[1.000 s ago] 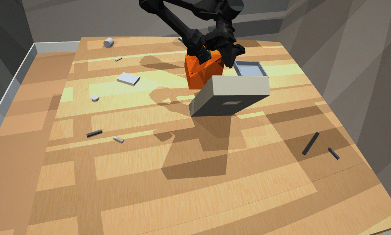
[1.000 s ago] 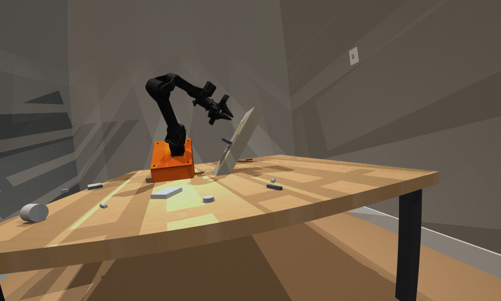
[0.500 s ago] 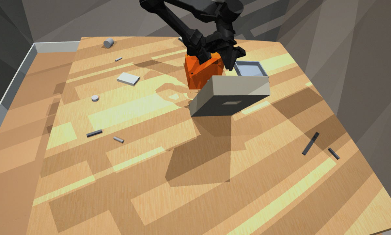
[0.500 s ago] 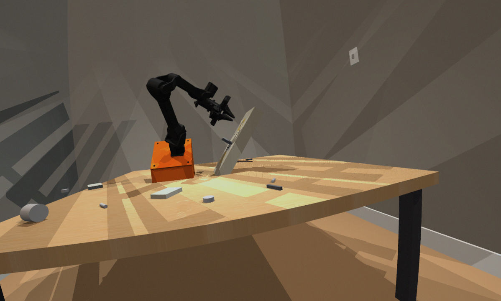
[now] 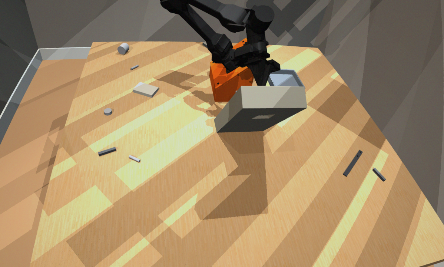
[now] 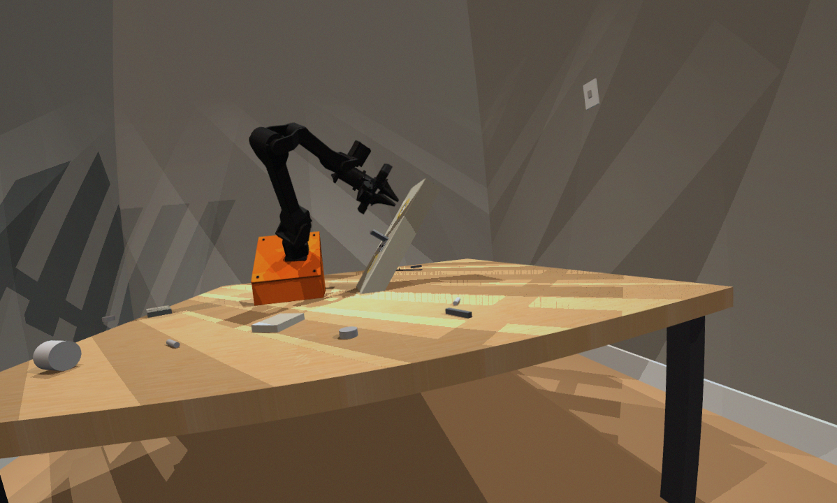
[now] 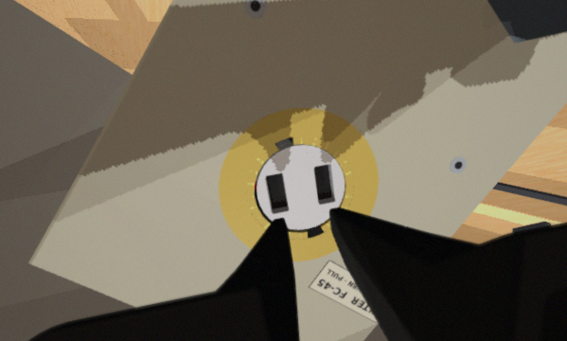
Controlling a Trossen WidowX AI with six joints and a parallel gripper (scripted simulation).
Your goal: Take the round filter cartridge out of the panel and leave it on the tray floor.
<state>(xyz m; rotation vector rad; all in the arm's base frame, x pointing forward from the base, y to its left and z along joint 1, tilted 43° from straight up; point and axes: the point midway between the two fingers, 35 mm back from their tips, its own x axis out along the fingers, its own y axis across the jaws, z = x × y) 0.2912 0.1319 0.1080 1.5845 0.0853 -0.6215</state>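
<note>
Now: the round filter cartridge 3 cm below my gripper tip and 3 cm ahead of it. The rest, counted from my gripper tip: beige service panel: 10 cm below, 1 cm behind; then grey tray: 42 cm behind, 26 cm below, 25 cm to the left.
</note>
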